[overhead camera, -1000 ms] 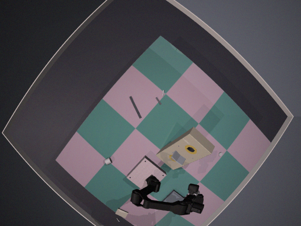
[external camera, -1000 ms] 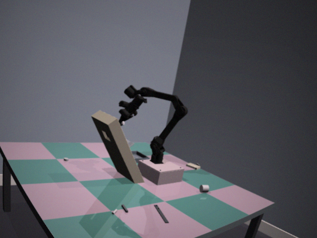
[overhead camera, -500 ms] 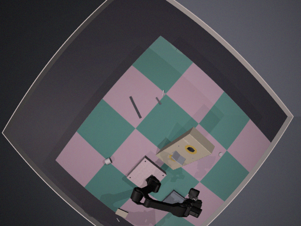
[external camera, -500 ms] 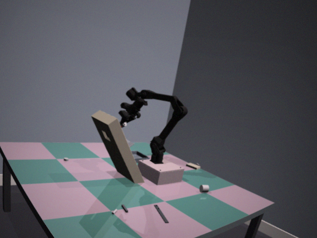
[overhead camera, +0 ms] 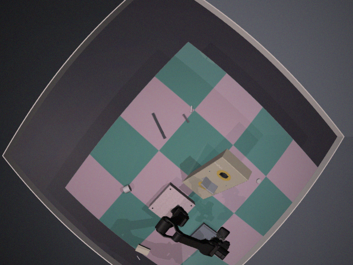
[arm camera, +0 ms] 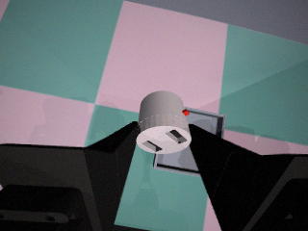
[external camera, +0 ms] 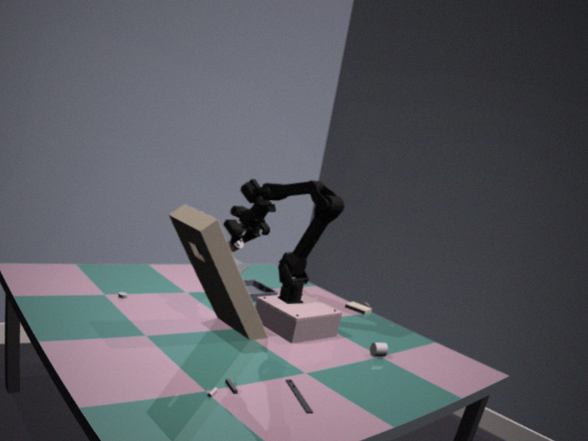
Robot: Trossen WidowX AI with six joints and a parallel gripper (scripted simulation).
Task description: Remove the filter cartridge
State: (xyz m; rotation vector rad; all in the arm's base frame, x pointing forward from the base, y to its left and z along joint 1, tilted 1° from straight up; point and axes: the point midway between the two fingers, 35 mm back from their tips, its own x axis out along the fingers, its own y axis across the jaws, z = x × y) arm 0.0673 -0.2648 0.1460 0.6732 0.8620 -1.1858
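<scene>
Right now my gripper tip is 90 mm past the grey tray and 180 mm above it. From my gripper tip the other things lie so: short dark piece 340 mm ahead, 660 mm to the left, 190 mm below; then white round filter cartridge right at my gripper tip.
</scene>
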